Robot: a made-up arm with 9 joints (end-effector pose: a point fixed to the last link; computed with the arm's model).
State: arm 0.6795 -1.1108 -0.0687 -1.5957 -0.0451 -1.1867 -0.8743 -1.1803 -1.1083
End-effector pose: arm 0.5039 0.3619 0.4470 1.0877 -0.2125 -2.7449
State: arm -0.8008 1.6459 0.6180 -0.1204 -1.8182 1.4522 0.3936 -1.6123 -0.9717
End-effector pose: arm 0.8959 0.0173 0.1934 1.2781 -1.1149 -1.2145
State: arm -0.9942 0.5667 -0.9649 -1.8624 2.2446 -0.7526 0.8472 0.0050 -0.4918
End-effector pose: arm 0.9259 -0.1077 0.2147 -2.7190 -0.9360 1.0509
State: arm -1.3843 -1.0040 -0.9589 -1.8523 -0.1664 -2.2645 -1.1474 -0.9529 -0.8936
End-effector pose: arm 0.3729 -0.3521 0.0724 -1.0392 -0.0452 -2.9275
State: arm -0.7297 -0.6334 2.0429 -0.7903 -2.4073 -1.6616 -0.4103 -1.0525 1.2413
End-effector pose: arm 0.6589 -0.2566 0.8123 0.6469 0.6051 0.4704
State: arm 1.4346 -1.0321 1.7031 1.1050 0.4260 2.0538 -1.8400 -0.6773 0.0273
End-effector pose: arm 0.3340 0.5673 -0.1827 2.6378 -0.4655 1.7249
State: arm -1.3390 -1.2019 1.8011 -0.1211 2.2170 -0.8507 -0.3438 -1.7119 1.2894
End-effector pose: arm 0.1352 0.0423 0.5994 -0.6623 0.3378 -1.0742
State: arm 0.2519 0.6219 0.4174 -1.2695 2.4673 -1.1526 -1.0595 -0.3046 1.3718
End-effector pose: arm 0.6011 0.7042 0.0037 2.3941 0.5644 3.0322
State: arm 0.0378 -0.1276 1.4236 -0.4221 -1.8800 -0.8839 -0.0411 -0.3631 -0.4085
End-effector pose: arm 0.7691 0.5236 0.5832 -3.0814 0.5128 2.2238
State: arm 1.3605 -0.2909 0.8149 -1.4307 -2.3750 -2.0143 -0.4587 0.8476 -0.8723
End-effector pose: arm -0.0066 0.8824 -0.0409 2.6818 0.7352 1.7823
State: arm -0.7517 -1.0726 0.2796 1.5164 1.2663 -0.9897 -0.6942 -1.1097 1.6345
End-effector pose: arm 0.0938 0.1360 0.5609 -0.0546 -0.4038 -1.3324
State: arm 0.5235 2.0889 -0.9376 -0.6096 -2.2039 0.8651 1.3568 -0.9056 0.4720
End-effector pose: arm 1.0754 0.2986 0.2789 2.9038 0.0863 2.4939
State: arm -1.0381 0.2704 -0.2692 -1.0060 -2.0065 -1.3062 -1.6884 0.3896 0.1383
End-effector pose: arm 0.2350 0.0691 0.3239 -0.5069 0.1577 1.6884
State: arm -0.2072 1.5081 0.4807 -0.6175 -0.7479 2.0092 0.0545 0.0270 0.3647
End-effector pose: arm 0.7198 0.0447 0.1692 -2.0340 -0.3519 -0.1409
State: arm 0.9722 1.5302 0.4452 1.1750 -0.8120 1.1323 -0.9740 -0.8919 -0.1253
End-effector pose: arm -0.0045 0.4910 0.4526 -0.4464 -0.5075 1.5598
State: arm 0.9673 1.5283 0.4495 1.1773 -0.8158 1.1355 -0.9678 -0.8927 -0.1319
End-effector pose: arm -0.0020 0.4906 0.4529 -0.4354 -0.5140 1.5604
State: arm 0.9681 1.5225 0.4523 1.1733 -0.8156 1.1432 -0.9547 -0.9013 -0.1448
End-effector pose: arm -0.0005 0.4938 0.4522 -0.4110 -0.5212 1.5435
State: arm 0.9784 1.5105 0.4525 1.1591 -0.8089 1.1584 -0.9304 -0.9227 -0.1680
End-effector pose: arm -0.0007 0.5027 0.4497 -0.3641 -0.5284 1.4978
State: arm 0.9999 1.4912 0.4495 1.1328 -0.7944 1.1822 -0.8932 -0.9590 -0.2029
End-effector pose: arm -0.0027 0.5183 0.4448 -0.2914 -0.5334 1.4180
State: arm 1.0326 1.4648 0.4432 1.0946 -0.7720 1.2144 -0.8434 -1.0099 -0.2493
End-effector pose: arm -0.0060 0.5399 0.4371 -0.1948 -0.5325 1.3052
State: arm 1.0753 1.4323 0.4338 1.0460 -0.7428 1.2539 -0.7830 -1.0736 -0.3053
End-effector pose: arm -0.0098 0.5657 0.4262 -0.0812 -0.5222 1.1657
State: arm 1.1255 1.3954 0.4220 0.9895 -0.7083 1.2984 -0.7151 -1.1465 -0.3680
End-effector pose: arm -0.0132 0.5932 0.4116 0.0381 -0.5016 1.0102
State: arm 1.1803 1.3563 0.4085 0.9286 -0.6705 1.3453 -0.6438 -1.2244 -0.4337
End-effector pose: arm -0.0156 0.6195 0.3934 0.1516 -0.4732 0.8505
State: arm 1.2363 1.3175 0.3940 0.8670 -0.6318 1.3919 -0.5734 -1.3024 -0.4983
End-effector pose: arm -0.0169 0.6421 0.3725 0.2503 -0.4429 0.6972
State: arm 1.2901 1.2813 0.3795 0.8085 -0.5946 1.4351 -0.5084 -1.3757 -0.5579
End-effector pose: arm -0.0173 0.6594 0.3504 0.3296 -0.4164 0.5588
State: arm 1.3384 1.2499 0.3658 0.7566 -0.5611 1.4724 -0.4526 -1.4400 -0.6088
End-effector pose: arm -0.0172 0.6710 0.3291 0.3887 -0.3978 0.4413
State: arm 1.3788 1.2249 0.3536 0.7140 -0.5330 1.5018 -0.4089 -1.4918 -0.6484
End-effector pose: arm -0.0172 0.6775 0.3108 0.4287 -0.3876 0.3489
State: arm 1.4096 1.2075 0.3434 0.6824 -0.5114 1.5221 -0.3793 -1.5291 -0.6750
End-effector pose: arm -0.0175 0.6803 0.2969 0.4513 -0.3837 0.2834
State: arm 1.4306 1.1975 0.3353 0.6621 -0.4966 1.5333 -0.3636 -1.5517 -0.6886
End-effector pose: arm -0.0185 0.6809 0.2881 0.4586 -0.3834 0.2440
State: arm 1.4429 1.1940 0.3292 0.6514 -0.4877 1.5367 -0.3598 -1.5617 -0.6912
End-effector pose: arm -0.0201 0.6803 0.2838 0.4537 -0.3844 0.2263
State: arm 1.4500 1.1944 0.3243 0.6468 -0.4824 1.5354 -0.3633 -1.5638 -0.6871
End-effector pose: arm -0.0221 0.6792 0.2824 0.4415 -0.3856 0.2220
